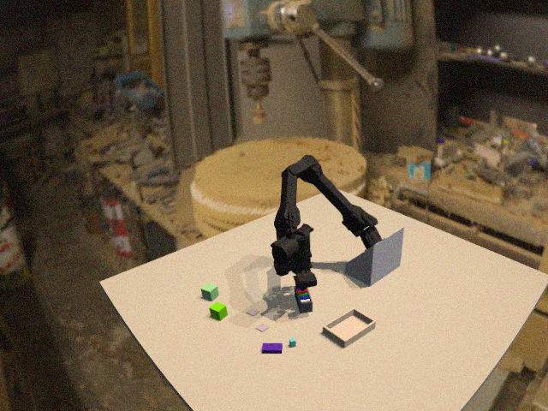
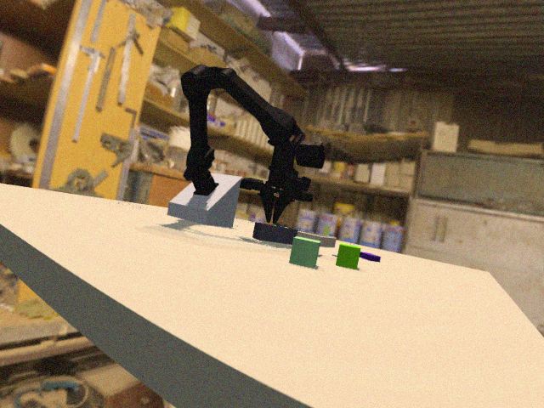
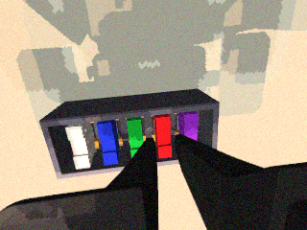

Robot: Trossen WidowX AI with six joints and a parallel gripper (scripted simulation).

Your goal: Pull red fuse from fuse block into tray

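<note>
Now: the red fuse 2 cm below my gripper tip. From my gripper tip the other things lie so: tan tray: 23 cm to the left, 4 cm below, 2 cm ahead.
</note>
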